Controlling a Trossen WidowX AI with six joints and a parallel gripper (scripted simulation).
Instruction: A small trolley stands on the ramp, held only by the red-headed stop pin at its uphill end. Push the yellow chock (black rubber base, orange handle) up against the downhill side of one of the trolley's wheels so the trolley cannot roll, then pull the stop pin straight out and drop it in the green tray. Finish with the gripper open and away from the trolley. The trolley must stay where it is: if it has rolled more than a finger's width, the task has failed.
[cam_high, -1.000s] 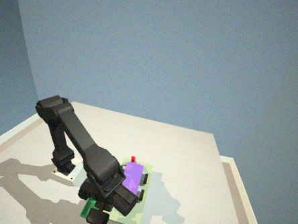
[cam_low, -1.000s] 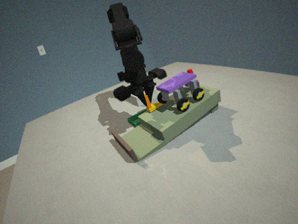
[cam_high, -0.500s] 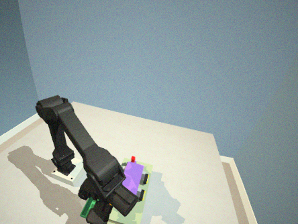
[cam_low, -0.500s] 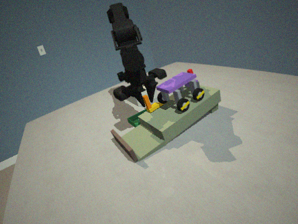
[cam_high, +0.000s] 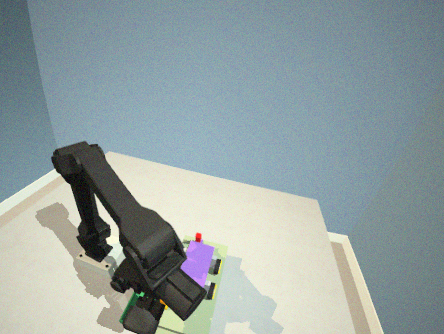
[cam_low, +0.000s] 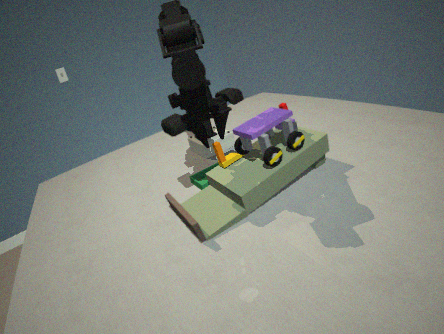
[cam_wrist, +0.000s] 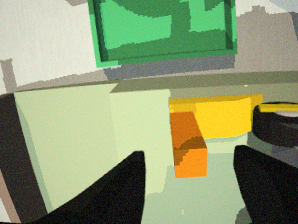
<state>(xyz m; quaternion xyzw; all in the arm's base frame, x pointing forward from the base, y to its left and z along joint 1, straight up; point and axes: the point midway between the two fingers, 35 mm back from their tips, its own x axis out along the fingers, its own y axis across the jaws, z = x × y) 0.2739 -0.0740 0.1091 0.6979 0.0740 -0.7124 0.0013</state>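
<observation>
My gripper tip is 30 mm to the right of the yellow chock and 40 mm above it. Also, from my gripper tip: trolley (50 mm ahead, 110 mm to the left, 10 mm below); pale green ramp (50 mm ahead, 110 mm to the left, 80 mm below); brown lip (80 mm ahead, 140 mm to the right, 90 mm below).
</observation>
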